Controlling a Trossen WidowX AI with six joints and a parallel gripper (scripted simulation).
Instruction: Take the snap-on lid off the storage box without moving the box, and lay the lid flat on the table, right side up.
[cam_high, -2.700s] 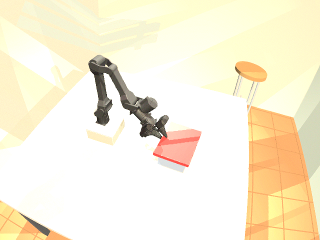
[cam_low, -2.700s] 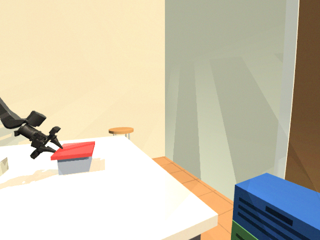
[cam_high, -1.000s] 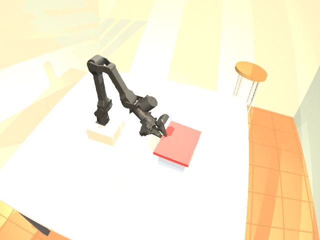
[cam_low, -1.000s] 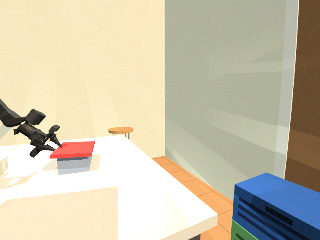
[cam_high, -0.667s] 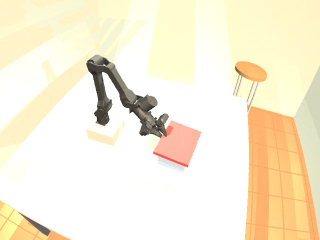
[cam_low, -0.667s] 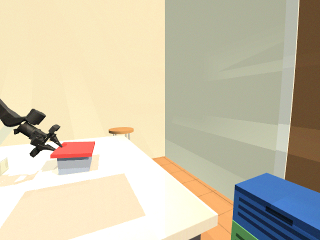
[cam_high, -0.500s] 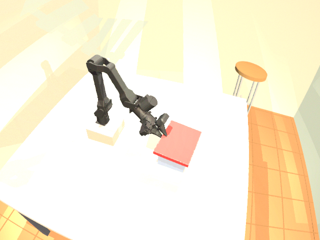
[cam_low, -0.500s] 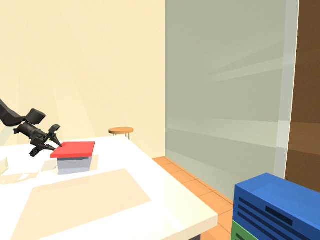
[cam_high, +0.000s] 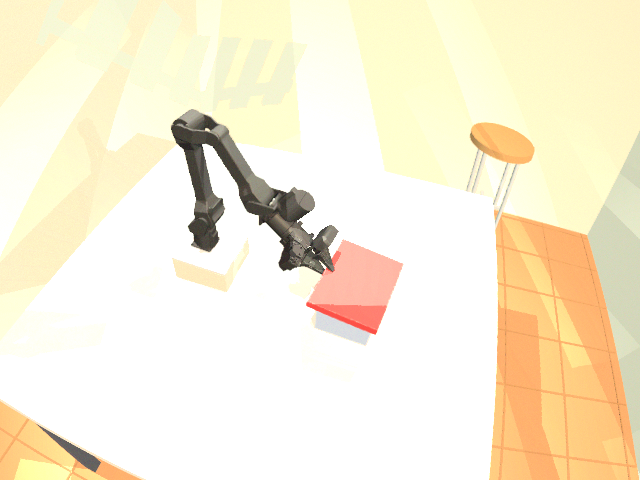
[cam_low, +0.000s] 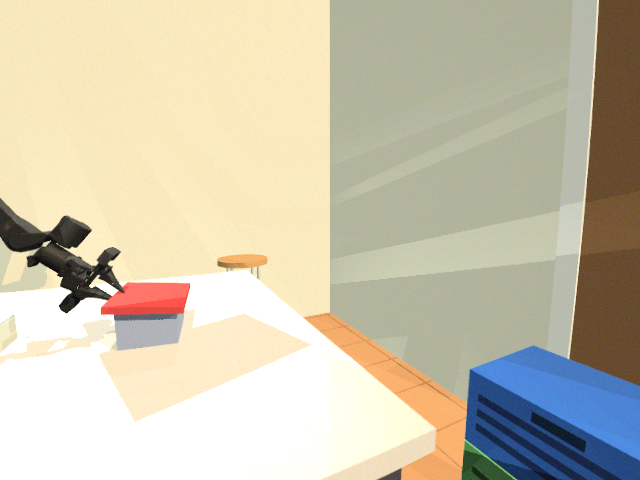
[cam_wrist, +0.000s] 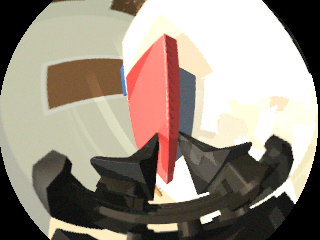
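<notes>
Now: the red lid 80 mm ahead of my gripper tip and 10 mm to the right of it. The rest, counted from my gripper tip: storage box: 80 mm ahead, 60 mm below, 10 mm to the right.
</notes>
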